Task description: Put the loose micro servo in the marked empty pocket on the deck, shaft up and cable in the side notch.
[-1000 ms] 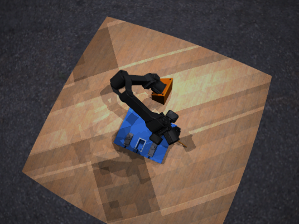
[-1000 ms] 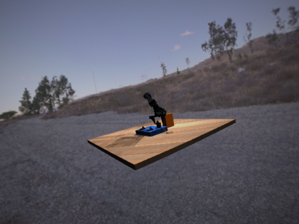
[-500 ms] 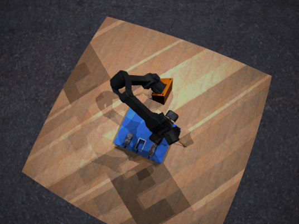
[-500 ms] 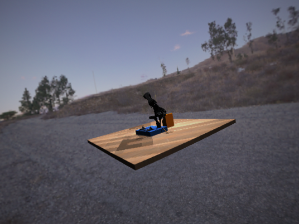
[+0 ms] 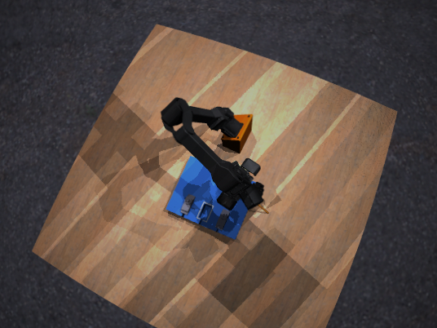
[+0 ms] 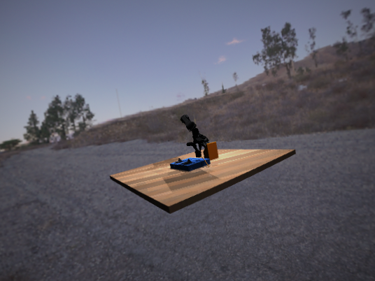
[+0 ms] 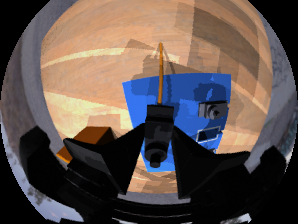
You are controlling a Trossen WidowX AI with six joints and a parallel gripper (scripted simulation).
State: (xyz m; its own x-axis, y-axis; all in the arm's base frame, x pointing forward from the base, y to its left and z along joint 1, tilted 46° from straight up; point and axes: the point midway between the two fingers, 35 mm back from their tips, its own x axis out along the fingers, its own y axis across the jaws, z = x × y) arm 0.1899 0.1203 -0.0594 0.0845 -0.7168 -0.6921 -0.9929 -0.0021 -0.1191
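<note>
My gripper tip is 100 mm above the blue deck, 90 mm to the left of it and 30 mm short of it.
</note>
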